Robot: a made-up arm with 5 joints.
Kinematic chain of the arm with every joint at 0, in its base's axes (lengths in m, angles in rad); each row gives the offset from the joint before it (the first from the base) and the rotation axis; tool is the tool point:
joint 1: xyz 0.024 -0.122 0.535 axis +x
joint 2: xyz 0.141 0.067 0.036 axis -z
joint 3: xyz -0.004 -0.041 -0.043 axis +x
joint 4: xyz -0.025 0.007 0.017 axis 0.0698 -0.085 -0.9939
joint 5: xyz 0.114 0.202 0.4 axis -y
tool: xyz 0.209 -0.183 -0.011
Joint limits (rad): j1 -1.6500..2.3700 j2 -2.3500..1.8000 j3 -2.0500..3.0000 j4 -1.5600..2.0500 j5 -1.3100..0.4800
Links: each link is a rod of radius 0.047 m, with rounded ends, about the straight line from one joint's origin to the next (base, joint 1, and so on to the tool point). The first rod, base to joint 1, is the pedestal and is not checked.
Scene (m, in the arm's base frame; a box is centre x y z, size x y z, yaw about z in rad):
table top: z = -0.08
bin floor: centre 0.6 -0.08 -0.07 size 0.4 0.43 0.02 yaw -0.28
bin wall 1: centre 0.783 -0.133 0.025 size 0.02 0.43 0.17 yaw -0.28
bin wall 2: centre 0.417 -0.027 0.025 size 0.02 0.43 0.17 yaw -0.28
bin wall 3: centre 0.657 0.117 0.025 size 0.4 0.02 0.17 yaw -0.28
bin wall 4: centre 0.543 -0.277 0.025 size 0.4 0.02 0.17 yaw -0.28
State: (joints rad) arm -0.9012 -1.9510 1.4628 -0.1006 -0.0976
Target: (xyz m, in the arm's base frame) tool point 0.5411 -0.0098 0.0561
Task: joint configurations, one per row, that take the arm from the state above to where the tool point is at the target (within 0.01 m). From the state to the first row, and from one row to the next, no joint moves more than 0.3 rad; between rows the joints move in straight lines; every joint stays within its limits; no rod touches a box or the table.
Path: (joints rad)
1: -1.0155 -1.6938 1.5403 -0.0309 -0.3130
2: -1.1298 -1.4365 1.6177 0.0389 -0.5283
3: -1.1498 -1.5815 1.6461 0.0587 -0.2904
4: -1.1697 -1.7265 1.6744 0.0785 -0.0526
5: -1.1896 -1.8715 1.7028 0.0983 0.1853

